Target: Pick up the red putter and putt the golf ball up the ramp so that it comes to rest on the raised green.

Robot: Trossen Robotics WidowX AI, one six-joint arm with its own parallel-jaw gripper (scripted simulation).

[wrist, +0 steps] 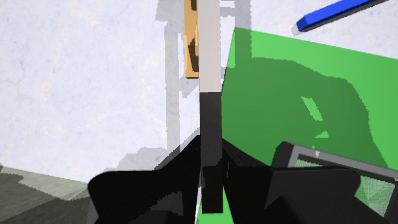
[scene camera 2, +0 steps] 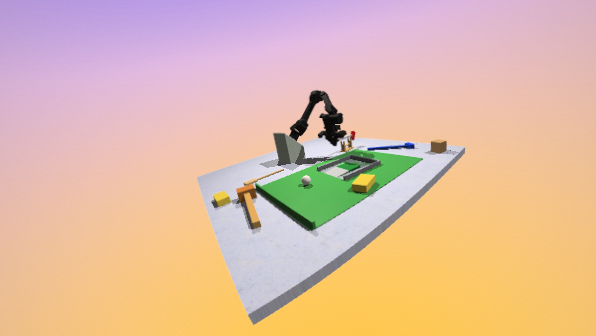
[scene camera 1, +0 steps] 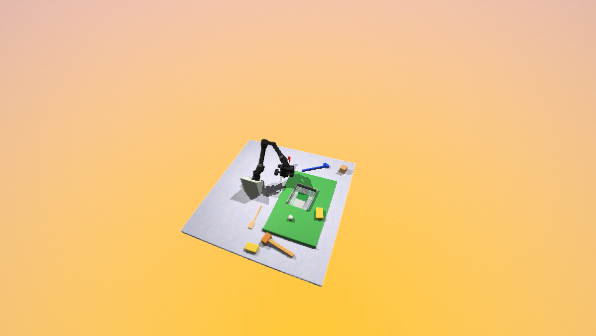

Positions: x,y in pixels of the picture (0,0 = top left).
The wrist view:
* my gripper: 206,139
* green mat: 328,98
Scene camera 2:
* green mat: 326,197
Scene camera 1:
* green mat: 304,226
